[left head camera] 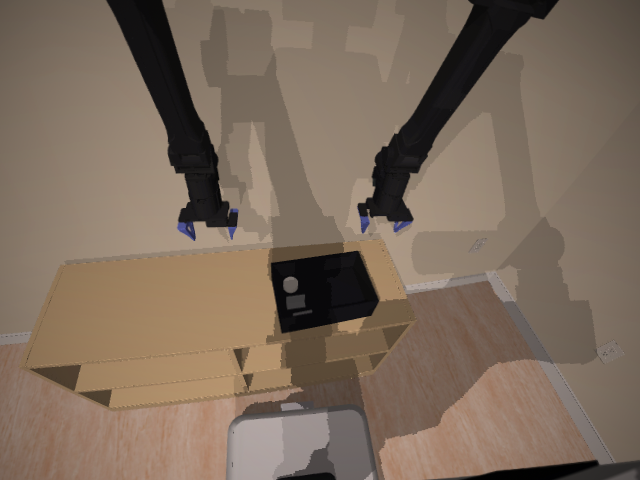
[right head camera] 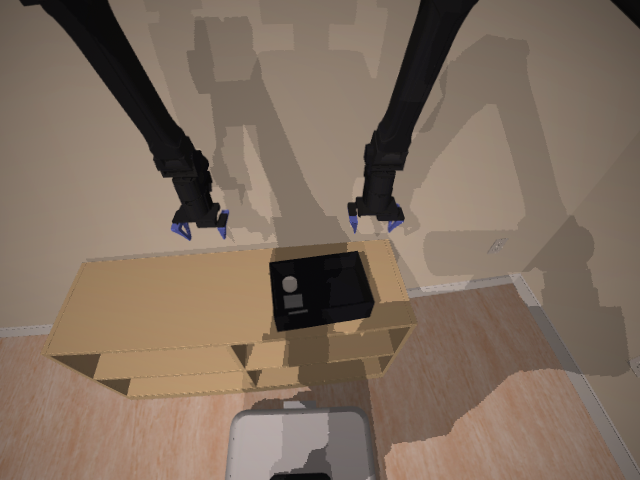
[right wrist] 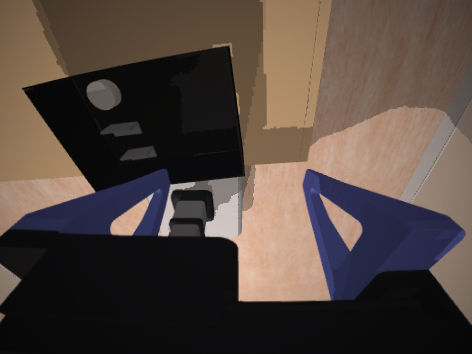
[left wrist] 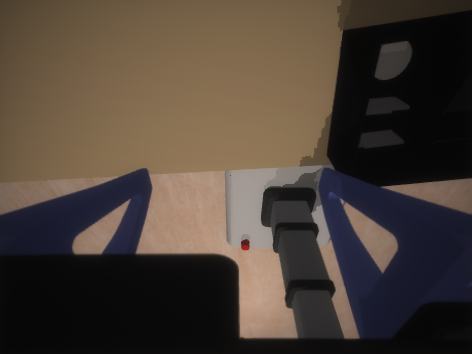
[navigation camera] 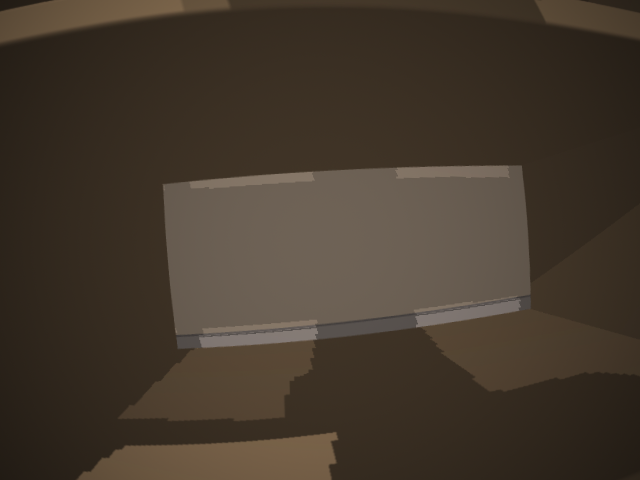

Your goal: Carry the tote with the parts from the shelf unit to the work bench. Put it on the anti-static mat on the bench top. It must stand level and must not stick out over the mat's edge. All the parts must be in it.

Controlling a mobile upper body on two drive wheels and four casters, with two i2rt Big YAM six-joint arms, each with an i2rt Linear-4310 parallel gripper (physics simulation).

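Frame: origin at the left arm's base, x ahead, y left, z up, level; millimetres.
Seen in the pictures: left gripper, fingertip midpoint: [left head camera: 213, 238] [right head camera: 207, 238] [left wrist: 235, 177]; right gripper, fingertip midpoint: [left head camera: 378, 231] [right head camera: 371, 231] [right wrist: 236, 176].
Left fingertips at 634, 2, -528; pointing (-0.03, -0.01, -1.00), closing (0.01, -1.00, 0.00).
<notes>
Offsets run from my left fingertips to a thing's top centre, as dx, dy, dz.
The black tote {-37, -309, -171} [left head camera: 351, 310] [right head camera: 348, 312] [left wrist: 345, 100] [right wrist: 205, 169] stands on the top of the wooden shelf unit [left head camera: 165, 304] [right head camera: 175, 299] [left wrist: 165, 85] [right wrist: 287, 75], toward its right end. Three grey parts lie in it: a round one {+11, -211, -244} [left head camera: 290, 284] [right head camera: 289, 284] [left wrist: 393, 61] [right wrist: 104, 94], a block {-61, -224, -228} [left head camera: 295, 301] [right head camera: 293, 301] [left wrist: 387, 106] [right wrist: 122, 129] and a flat piece {-119, -242, -228} [left head camera: 302, 312] [right head camera: 297, 312] [left wrist: 381, 139] [right wrist: 139, 153]. My left gripper [left head camera: 212, 233] [right head camera: 206, 233] is open and empty, left of the tote. My right gripper [left head camera: 379, 227] [right head camera: 371, 225] is open and empty, beyond the tote's far side in the head views. The bench and mat do not show.
My grey base [left head camera: 258, 444] [right head camera: 258, 439] [left wrist: 245, 200] [right wrist: 227, 215] is close to the shelf unit's open front. A wall with a white baseboard [left head camera: 542, 330] [right head camera: 558, 330] runs along the right. The navigation camera looks into the shelf unit's dark inside, with a pale wall [navigation camera: 351, 237] behind.
</notes>
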